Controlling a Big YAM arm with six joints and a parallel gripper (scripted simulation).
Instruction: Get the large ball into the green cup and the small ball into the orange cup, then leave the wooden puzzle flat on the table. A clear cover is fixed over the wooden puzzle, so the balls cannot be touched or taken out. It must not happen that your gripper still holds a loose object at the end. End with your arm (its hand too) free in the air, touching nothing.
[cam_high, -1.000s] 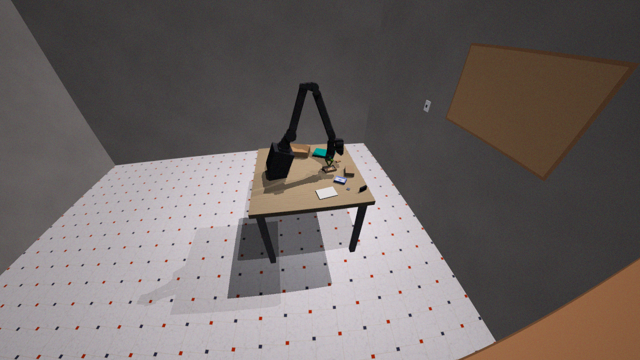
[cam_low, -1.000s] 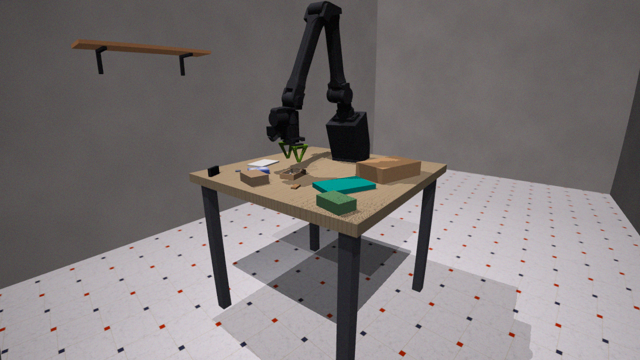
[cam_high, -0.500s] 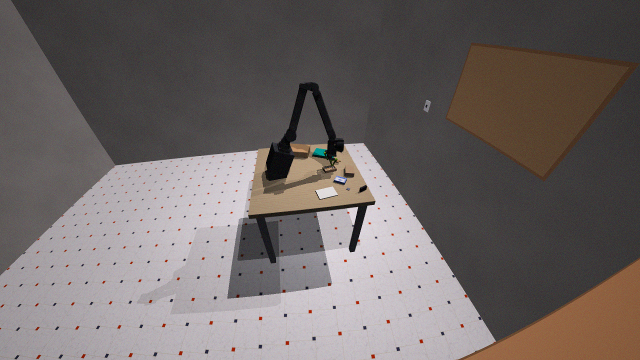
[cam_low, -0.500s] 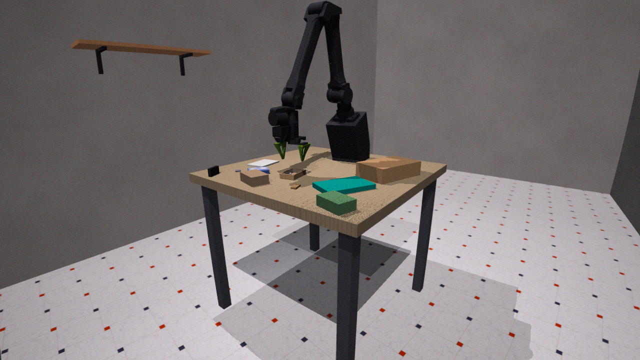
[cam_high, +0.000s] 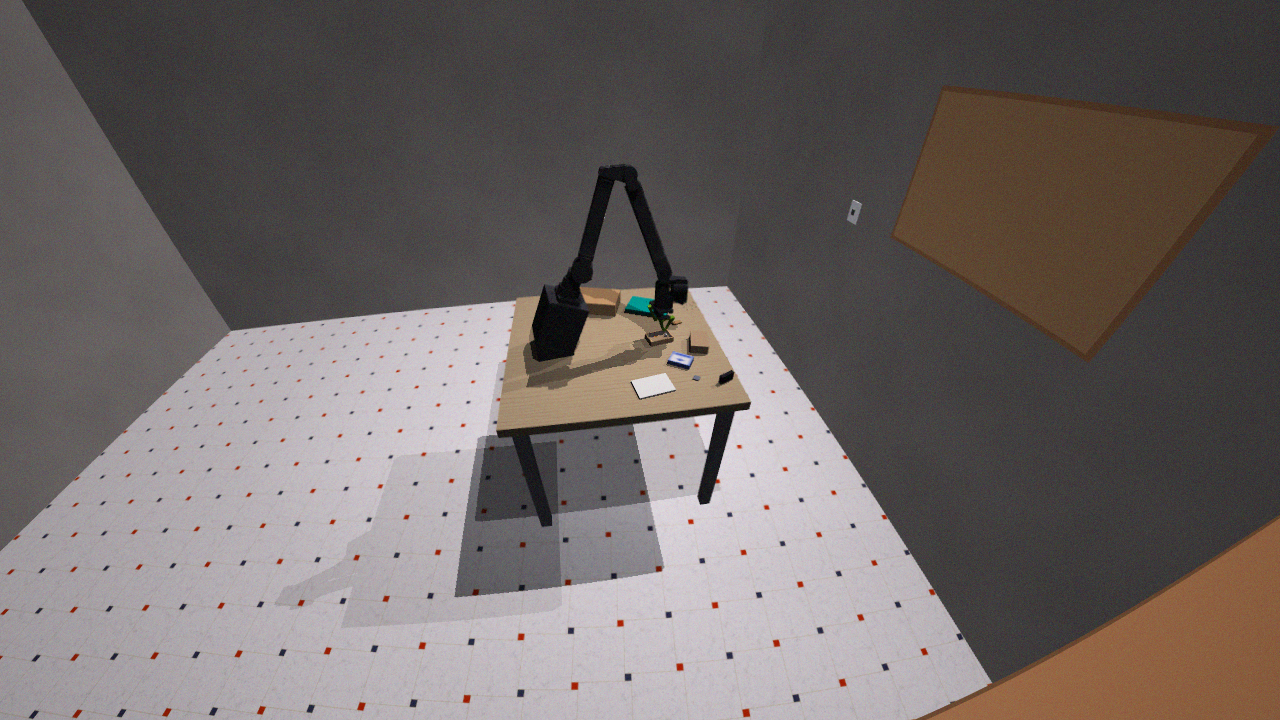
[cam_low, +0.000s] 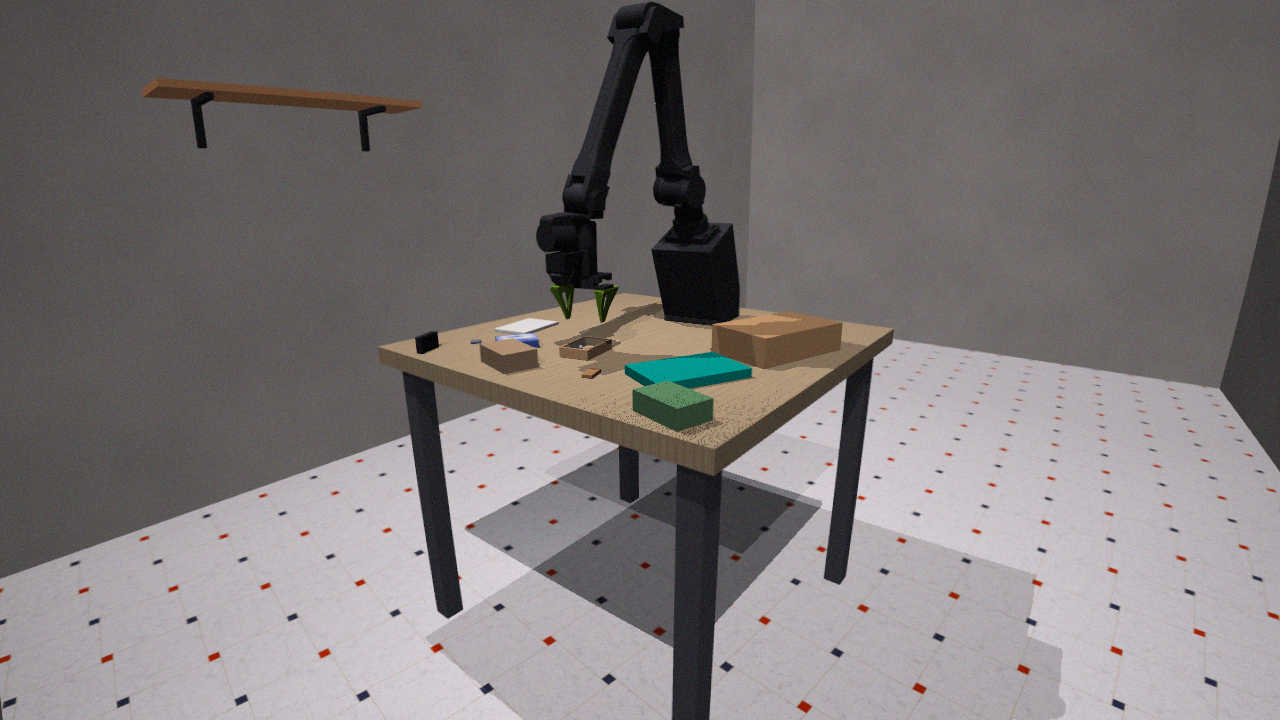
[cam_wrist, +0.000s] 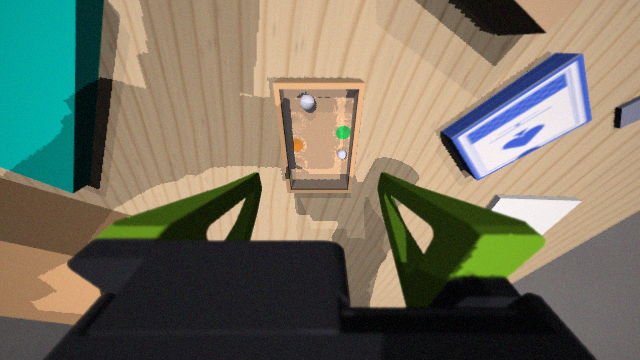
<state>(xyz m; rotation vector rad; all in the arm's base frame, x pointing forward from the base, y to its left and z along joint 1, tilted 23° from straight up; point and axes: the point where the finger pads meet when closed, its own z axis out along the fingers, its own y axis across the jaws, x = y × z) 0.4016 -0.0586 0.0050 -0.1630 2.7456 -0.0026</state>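
The wooden puzzle is 70 mm below my hand. Round my hand: teal slab 30 mm ahead, 260 mm to the left, 70 mm below; then blue-and-white box 40 mm ahead, 170 mm to the right, 70 mm below; then small brown block 150 mm ahead, 80 mm to the right, 60 mm below.
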